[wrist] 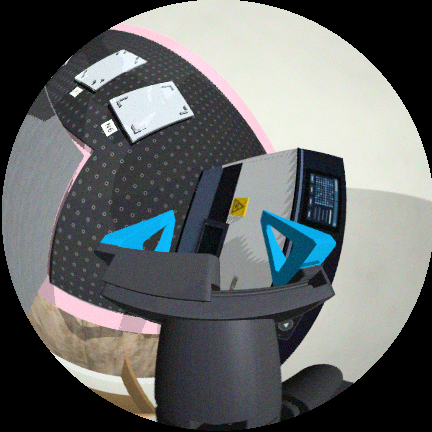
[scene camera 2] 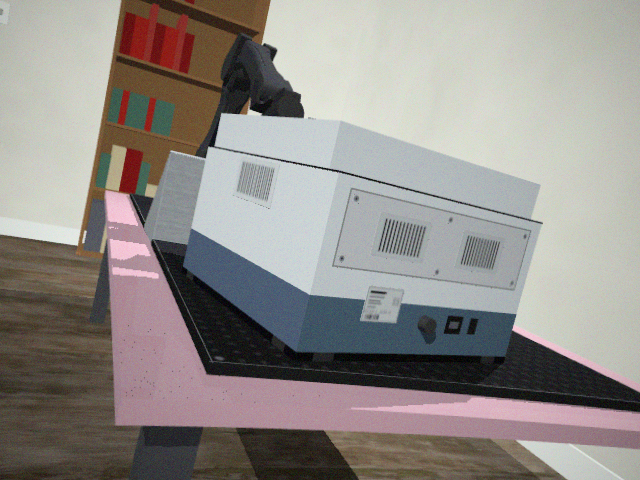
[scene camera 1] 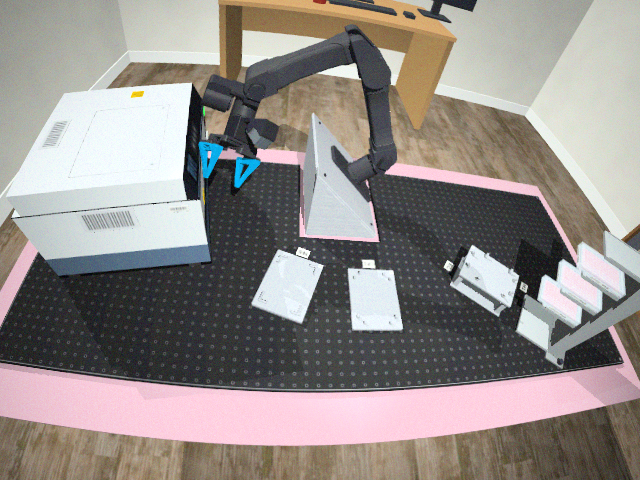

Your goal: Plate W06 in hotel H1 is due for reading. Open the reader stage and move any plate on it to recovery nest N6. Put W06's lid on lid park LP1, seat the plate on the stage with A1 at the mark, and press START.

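Where they show: gripper, fingertip midpoint: (wrist: pixel 217 214) (scene camera 1: pixel 221 182); arm's base, origin of the base link: (scene camera 1: pixel 350 175).
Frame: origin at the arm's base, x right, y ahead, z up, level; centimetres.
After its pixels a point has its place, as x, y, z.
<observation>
The white reader (scene camera 1: pixel 113 139) {56.1, 18.1, 20.2} (scene camera 2: pixel 258 206) {64.9, -4.5, 7.8} (wrist: pixel 262 225) stands at the table's left end, its front towards the arm. In the wrist view its screen (wrist: pixel 322 200) {37.8, 22.3, 17.5} is lit and a round button with a triangle mark (wrist: pixel 285 325) {40.7, 9.1, 17.6} partly shows. No extended stage or plate on it is visible. My gripper (scene camera 1: pixel 222 180) {33.3, 17.0, 8.6} (wrist: pixel 217 214) {33.3, 17.0, 8.6} is open and empty, close before the reader's front. Nest N6 (scene camera 1: pixel 288 286) {16.1, 33.9, -6.4} (wrist: pixel 150 112) {17.2, 30.8, -6.4} is bare. Lid park LP1 (scene camera 1: pixel 374 299) {-4.5, 36.1, -6.6} (wrist: pixel 110 69) {-2.3, 34.4, -6.6} is bare beside it. Hotel H1 (scene camera 1: pixel 589 328) {-53.6, 51.2, 7.9} holds several pink-topped plates (scene camera 1: pixel 559 299) {-50.7, 41.9, 5.3}; W06 cannot be told apart.
The grey wedge-shaped arm base (scene camera 1: pixel 336 206) {5.6, 15.8, 2.9} (wrist: pixel 40 170) stands between the reader and the right half of the black board (scene camera 1: pixel 248 356) {24.0, 50.9, -7.6}. A raised white stand (scene camera 1: pixel 485 273) {-35.4, 30.2, -1.6} is left of the hotel. A wooden desk (scene camera 1: pixel 330 25) is behind; a bookshelf (scene camera 2: pixel 168 80) shows in scene camera 2.
</observation>
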